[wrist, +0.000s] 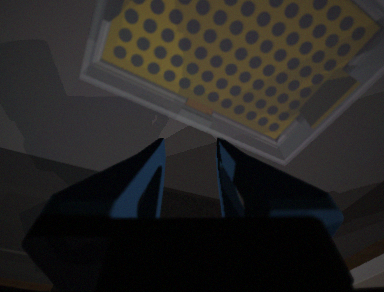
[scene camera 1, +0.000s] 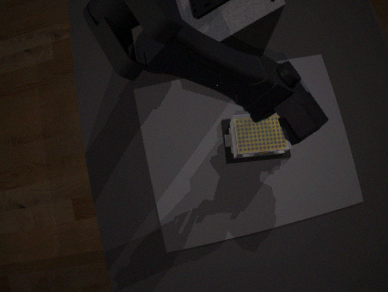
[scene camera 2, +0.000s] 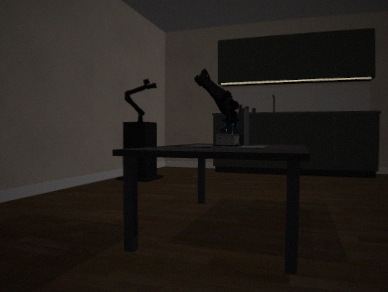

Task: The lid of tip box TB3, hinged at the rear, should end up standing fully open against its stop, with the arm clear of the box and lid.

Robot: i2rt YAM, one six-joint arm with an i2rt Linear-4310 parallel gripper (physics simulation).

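Frame: origin at the arm's base, x ahead, y down, z left, level; centimetres.
Seen in the pictures: gripper, fingertip midpoint: (wrist: 190, 147) (scene camera 2: 230, 134).
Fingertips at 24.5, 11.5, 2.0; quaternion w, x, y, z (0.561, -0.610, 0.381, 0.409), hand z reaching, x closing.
Note:
Offsets run from my fingertips to a thing's top centre, as dx, dy, dz. "spot": to the spot under its first point.
Tip box TB3 {+6.0, -0.6, -0.1} (scene camera 1: 260, 135) (scene camera 2: 227, 139) (wrist: 215, 46) shows a yellow plate with rows of round holes inside a pale, see-through rim. The lid {spot: +2.3, -0.6, +3.7} (wrist: 135, 99) seems to lie down over the box, but its clear walls are hard to make out in the dim light. A small orange mark {spot: +3.0, -0.6, +0.8} (wrist: 199, 106) is on the near side in the wrist view. My gripper (scene camera 2: 230, 131) (wrist: 190, 147) is partly open and empty. Its fingertips are close to the box's edge beside that mark; contact cannot be told. In scene camera 1, the arm hides the fingers and one box corner.
The box sits on a dark base {spot: +10.9, +6.4, -1.1} (scene camera 1: 257, 159) on a pale sheet (scene camera 1: 325, 175) on the table (scene camera 2: 210, 154). A grey block (scene camera 1: 240, 20) stands near the arm's base. Another arm (scene camera 2: 133, 102) stands on a pedestal (scene camera 2: 139, 142) beyond the table.

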